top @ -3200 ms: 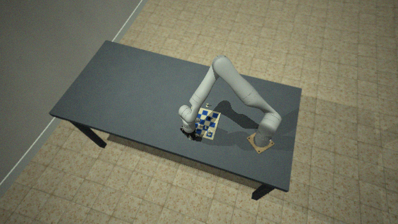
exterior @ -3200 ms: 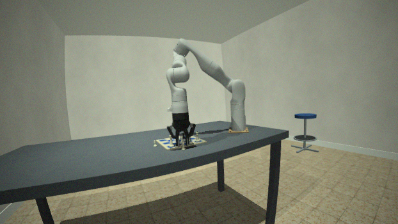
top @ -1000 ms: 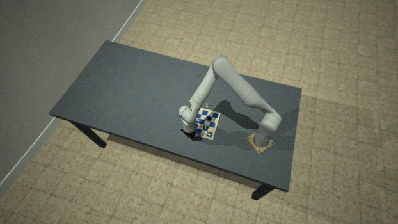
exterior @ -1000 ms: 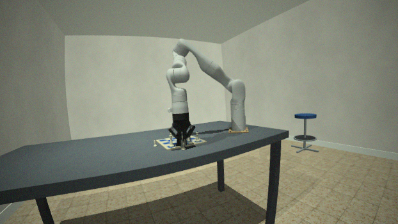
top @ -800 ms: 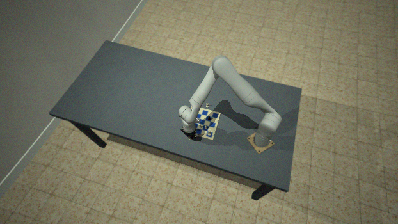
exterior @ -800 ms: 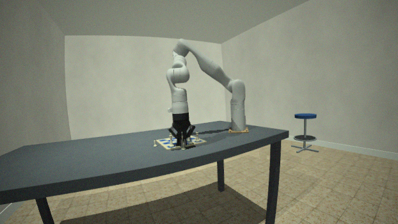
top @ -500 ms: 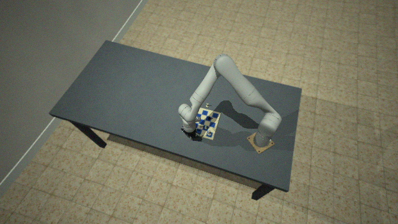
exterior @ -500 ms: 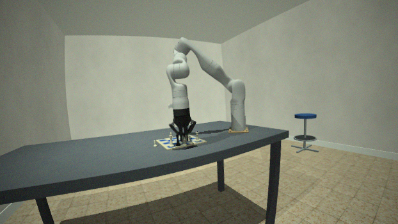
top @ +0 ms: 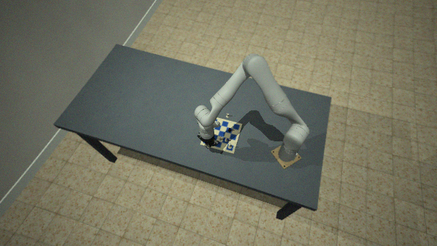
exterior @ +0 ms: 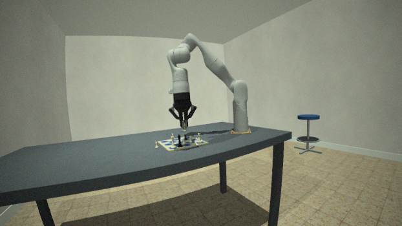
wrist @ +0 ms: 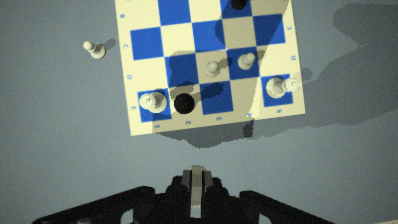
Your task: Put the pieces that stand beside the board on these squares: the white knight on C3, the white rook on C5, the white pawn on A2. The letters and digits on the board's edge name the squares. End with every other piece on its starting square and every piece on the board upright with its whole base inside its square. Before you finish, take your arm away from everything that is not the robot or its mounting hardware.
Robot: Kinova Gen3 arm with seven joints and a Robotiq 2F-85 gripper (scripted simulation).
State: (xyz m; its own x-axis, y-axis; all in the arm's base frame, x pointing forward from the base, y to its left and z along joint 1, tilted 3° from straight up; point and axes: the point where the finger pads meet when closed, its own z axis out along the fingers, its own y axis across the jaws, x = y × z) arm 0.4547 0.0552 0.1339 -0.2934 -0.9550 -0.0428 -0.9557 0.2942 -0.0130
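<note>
Right now the chessboard is 5 cm behind my hand, 14 cm to the right of it and 12 cm below it. Also, from my hand: white king: 3 cm ahead, 7 cm to the right, 9 cm below; black pawn: 10 cm behind, 17 cm to the right, 11 cm below; white rook: 7 cm behind, 28 cm to the right, 11 cm below.
</note>
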